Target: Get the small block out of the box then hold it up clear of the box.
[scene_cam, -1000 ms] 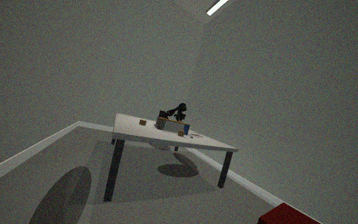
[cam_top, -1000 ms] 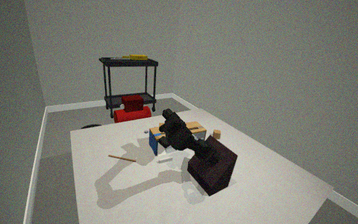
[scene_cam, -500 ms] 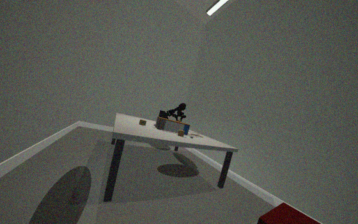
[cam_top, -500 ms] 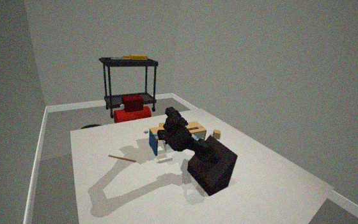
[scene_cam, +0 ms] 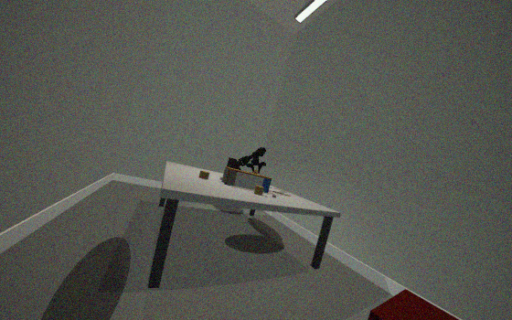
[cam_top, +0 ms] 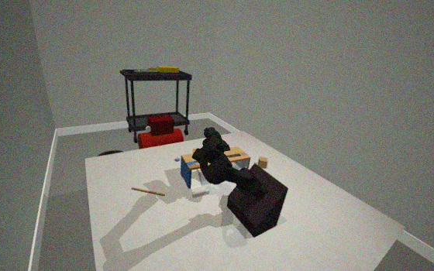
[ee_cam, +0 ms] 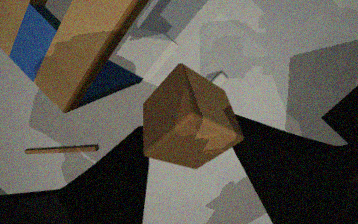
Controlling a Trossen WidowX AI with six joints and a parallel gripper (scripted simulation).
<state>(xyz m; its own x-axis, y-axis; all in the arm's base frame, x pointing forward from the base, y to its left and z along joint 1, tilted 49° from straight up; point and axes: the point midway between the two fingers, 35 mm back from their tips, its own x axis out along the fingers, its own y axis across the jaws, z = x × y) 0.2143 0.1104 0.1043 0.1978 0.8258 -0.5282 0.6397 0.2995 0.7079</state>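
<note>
Now: the tan block 10 mm to the right of my gripper tip and 10 mm above it. Also, from my gripper tip: thin wooden stick: 100 mm ahead, 270 mm to the left, 130 mm below; box: 100 mm ahead, 130 mm to the right, 70 mm below.
</note>
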